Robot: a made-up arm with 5 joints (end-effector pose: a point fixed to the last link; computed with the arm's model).
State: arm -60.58 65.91 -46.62 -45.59 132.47
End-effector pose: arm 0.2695 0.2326 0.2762 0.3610 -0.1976 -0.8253 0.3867
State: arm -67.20 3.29 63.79 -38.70 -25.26
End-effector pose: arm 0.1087 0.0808 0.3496 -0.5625 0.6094 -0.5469 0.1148
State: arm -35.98 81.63 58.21 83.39 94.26
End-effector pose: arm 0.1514 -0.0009 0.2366 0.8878 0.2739 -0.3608 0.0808
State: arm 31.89 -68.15 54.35 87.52 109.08
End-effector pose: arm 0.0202 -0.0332 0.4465 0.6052 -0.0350 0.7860 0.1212
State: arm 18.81 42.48 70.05 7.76 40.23
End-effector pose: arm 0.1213 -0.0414 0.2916 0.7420 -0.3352 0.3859 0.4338
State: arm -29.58 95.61 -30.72 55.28 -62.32
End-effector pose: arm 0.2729 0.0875 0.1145 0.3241 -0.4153 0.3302 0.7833
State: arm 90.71 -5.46 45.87 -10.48 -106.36
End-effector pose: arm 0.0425 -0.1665 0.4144 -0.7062 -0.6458 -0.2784 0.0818
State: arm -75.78 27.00 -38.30 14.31 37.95
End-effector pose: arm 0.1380 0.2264 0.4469 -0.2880 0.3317 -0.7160 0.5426
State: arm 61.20 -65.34 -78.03 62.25 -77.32
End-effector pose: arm -0.0726 0.2170 0.5279 0.4462 0.6134 -0.4012 0.5136
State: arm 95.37 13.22 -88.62 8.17 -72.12
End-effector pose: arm 0.0529 -0.1156 0.6261 0.6662 0.4902 -0.4915 0.2725
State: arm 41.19 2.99 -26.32 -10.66 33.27
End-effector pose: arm 0.2218 -0.1533 0.5218 -0.4006 -0.3348 0.8366 0.1660
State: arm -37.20 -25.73 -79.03 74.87 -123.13
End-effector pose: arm 0.0285 -0.0985 0.6530 -0.3651 0.8543 0.3399 0.1464
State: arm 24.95 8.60 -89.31 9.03 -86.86
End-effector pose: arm 0.1262 -0.0644 0.6348 0.1907 0.7878 -0.1481 0.5667
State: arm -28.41 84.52 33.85 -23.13 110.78
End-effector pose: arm 0.1425 -0.0266 0.1624 -0.6745 -0.2961 -0.6100 0.2918
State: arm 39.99 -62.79 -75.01 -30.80 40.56
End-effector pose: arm -0.1160 0.1318 0.5690 0.8636 -0.2700 -0.2271 0.3602
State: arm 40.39 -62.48 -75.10 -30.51 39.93
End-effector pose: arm -0.1138 0.1325 0.5699 0.8609 -0.2699 -0.2335 0.3626
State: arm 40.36 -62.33 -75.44 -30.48 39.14
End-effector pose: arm -0.1138 0.1328 0.5696 0.8584 -0.2687 -0.2341 0.3690
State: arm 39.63 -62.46 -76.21 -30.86 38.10
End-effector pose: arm -0.1174 0.1324 0.5673 0.8559 -0.2660 -0.2249 0.3822
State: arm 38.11 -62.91 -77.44 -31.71 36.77
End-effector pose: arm -0.1251 0.1309 0.5626 0.8531 -0.2619 -0.2044 0.4022
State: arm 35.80 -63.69 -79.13 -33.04 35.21
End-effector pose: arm -0.1369 0.1277 0.5553 0.8494 -0.2569 -0.1718 0.4277
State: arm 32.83 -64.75 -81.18 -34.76 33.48
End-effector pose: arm -0.1517 0.1222 0.5456 0.8441 -0.2516 -0.1287 0.4557
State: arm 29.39 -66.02 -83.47 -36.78 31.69
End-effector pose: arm -0.1682 0.1141 0.5337 0.8367 -0.2470 -0.0772 0.4826
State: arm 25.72 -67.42 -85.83 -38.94 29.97
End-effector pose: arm -0.1850 0.1033 0.5204 0.8276 -0.2434 -0.0211 0.5054
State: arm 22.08 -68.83 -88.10 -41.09 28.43
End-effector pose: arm -0.2005 0.0905 0.5068 0.8174 -0.2412 0.0352 0.5219
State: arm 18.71 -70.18 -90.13 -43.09 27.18
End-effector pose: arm -0.2136 0.0771 0.4938 0.8074 -0.2401 0.0878 0.5317
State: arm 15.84 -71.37 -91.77 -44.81 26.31
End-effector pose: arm -0.2237 0.0646 0.4825 0.7989 -0.2398 0.1326 0.5354
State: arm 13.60 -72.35 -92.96 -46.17 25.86
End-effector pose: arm -0.2310 0.0541 0.4735 0.7928 -0.2396 0.1677 0.5347
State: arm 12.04 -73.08 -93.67 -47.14 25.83
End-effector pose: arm -0.2357 0.0465 0.4673 0.7898 -0.2390 0.1923 0.5312
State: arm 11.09 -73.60 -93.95 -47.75 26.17
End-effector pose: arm -0.2386 0.0416 0.4637 0.7896 -0.2377 0.2075 0.5263
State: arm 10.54 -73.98 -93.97 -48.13 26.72
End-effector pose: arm -0.2404 0.0387 0.4617 0.7912 -0.2361 0.2167 0.5209
